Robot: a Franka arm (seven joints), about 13 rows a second.
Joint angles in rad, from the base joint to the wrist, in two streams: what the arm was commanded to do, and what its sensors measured. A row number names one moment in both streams.
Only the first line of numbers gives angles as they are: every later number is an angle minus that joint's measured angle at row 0.
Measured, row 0: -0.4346, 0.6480, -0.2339, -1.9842, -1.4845, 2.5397, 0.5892
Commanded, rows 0 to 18: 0.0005, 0.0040, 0.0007, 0.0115, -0.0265, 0.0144, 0.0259; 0.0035, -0.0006, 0.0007, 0.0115, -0.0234, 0.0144, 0.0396; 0.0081, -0.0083, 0.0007, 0.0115, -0.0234, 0.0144, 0.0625; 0.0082, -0.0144, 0.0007, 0.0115, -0.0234, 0.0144, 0.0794; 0.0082, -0.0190, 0.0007, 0.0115, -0.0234, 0.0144, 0.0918; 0.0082, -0.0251, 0.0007, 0.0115, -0.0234, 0.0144, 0.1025; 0.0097, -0.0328, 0.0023, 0.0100, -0.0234, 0.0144, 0.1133; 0.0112, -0.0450, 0.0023, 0.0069, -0.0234, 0.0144, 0.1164; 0.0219, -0.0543, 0.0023, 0.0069, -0.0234, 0.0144, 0.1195; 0.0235, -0.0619, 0.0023, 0.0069, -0.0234, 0.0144, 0.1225; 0.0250, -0.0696, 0.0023, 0.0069, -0.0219, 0.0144, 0.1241; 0.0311, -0.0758, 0.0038, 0.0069, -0.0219, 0.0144, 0.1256; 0.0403, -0.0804, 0.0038, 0.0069, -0.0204, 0.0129, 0.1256; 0.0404, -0.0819, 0.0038, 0.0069, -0.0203, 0.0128, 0.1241; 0.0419, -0.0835, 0.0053, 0.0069, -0.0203, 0.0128, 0.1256; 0.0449, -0.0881, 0.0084, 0.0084, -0.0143, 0.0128, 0.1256; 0.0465, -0.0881, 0.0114, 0.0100, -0.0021, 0.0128, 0.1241; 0.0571, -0.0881, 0.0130, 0.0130, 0.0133, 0.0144, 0.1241; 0.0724, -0.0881, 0.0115, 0.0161, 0.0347, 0.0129, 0.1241
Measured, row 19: 0.0472, -0.0585, 0.0145, 0.0227, 0.0064, 0.0164, 0.1144
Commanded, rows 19 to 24: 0.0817, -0.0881, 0.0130, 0.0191, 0.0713, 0.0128, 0.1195; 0.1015, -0.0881, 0.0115, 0.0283, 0.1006, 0.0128, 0.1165; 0.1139, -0.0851, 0.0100, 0.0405, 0.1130, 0.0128, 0.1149; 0.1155, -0.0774, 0.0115, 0.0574, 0.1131, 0.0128, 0.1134; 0.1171, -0.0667, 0.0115, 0.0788, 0.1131, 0.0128, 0.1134; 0.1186, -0.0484, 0.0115, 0.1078, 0.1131, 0.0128, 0.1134
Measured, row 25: 0.1165, -0.0597, 0.0175, 0.0613, 0.1005, 0.0175, 0.1169
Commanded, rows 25 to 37: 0.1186, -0.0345, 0.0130, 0.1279, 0.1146, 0.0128, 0.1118; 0.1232, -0.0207, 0.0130, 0.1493, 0.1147, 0.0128, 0.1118; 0.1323, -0.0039, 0.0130, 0.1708, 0.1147, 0.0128, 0.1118; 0.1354, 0.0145, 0.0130, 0.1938, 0.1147, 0.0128, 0.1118; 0.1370, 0.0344, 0.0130, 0.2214, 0.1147, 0.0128, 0.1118; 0.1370, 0.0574, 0.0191, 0.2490, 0.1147, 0.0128, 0.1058; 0.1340, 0.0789, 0.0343, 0.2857, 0.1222, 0.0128, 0.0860; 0.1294, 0.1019, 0.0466, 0.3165, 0.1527, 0.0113, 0.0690; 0.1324, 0.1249, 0.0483, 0.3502, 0.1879, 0.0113, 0.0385; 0.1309, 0.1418, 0.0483, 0.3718, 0.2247, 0.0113, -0.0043; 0.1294, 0.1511, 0.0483, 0.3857, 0.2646, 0.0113, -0.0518; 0.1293, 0.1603, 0.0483, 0.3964, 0.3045, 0.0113, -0.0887; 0.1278, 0.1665, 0.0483, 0.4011, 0.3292, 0.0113, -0.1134
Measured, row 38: 0.1316, 0.1424, 0.0507, 0.3551, 0.2786, 0.0173, -0.0521
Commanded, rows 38 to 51: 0.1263, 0.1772, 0.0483, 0.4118, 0.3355, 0.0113, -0.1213; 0.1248, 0.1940, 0.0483, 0.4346, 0.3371, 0.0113, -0.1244; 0.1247, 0.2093, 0.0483, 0.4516, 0.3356, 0.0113, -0.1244; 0.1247, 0.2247, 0.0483, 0.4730, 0.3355, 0.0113, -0.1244; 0.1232, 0.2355, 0.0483, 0.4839, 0.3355, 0.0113, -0.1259; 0.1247, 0.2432, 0.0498, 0.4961, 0.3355, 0.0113, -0.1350; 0.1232, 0.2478, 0.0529, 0.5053, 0.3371, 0.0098, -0.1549; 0.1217, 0.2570, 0.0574, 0.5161, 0.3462, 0.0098, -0.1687; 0.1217, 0.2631, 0.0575, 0.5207, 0.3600, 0.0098, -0.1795; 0.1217, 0.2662, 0.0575, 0.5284, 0.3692, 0.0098, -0.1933; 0.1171, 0.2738, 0.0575, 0.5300, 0.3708, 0.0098, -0.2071; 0.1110, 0.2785, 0.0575, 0.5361, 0.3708, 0.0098, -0.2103; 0.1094, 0.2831, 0.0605, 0.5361, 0.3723, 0.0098, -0.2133; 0.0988, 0.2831, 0.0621, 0.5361, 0.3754, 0.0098, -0.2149
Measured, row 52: 0.1184, 0.2653, 0.0545, 0.4969, 0.3490, 0.0167, -0.1783
